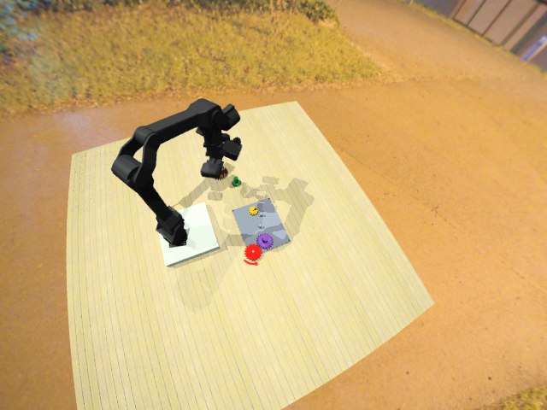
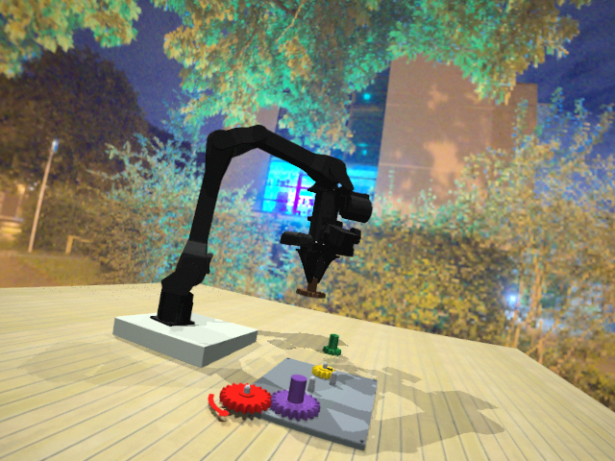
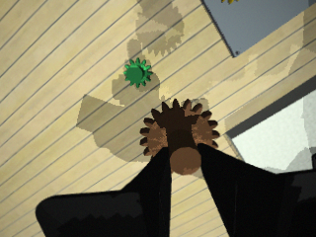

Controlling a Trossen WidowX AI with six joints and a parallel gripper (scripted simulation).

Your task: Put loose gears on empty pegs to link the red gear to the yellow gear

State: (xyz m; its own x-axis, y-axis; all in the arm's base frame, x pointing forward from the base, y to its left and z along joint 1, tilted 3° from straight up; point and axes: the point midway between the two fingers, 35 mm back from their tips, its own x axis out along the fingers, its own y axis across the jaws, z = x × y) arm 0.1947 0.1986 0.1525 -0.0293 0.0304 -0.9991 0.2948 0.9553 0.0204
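Now: the green gear 6 cm ahead of my gripper tip, 2 cm to the left of it and 13 cm below it. Also, from my gripper tip: yellow gear 11 cm ahead, 13 cm to the right, 13 cm below; purple gear 13 cm ahead, 27 cm to the right, 12 cm below; brown gear 1 cm below.
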